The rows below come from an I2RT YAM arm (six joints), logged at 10 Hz.
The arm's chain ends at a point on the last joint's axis. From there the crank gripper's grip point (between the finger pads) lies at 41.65 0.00 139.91 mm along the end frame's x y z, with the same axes.
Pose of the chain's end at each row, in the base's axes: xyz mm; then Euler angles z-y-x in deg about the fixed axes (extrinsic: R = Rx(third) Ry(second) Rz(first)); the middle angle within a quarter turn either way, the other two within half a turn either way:
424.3, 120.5, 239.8, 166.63, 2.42, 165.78
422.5, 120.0, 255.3, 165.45, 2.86, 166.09
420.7, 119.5, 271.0, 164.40, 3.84, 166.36
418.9, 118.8, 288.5, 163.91, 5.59, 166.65
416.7, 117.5, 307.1, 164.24, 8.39, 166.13
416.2, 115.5, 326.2, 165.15, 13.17, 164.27
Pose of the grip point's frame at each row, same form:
389.7, 76.4, 105.0, 166.63, 2.42, 165.78
389.2, 75.8, 120.2, 165.45, 2.86, 166.09
390.0, 75.1, 135.4, 164.40, 3.84, 166.36
392.7, 74.5, 151.9, 163.91, 5.59, 166.65
397.5, 71.9, 169.8, 164.24, 8.39, 166.13
408.9, 65.8, 189.1, 165.15, 13.17, 164.27

